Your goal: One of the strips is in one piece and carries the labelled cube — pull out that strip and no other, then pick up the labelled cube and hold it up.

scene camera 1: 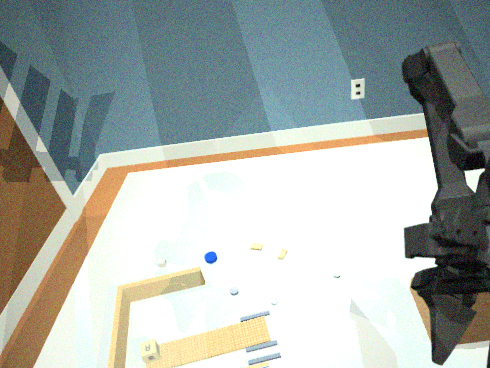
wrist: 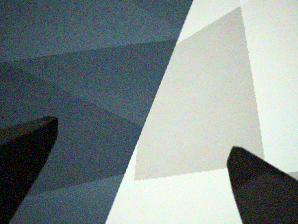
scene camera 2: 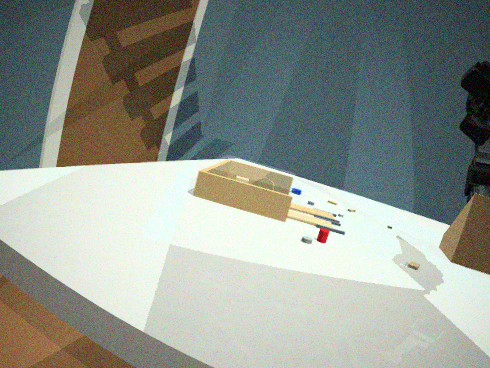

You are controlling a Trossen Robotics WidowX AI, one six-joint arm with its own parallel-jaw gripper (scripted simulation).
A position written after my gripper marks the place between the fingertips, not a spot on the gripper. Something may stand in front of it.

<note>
My gripper (wrist: pixel 145 141) is open and holds nothing. Further things: a tan walled frame (scene camera 2: pixel 232 181).
</note>
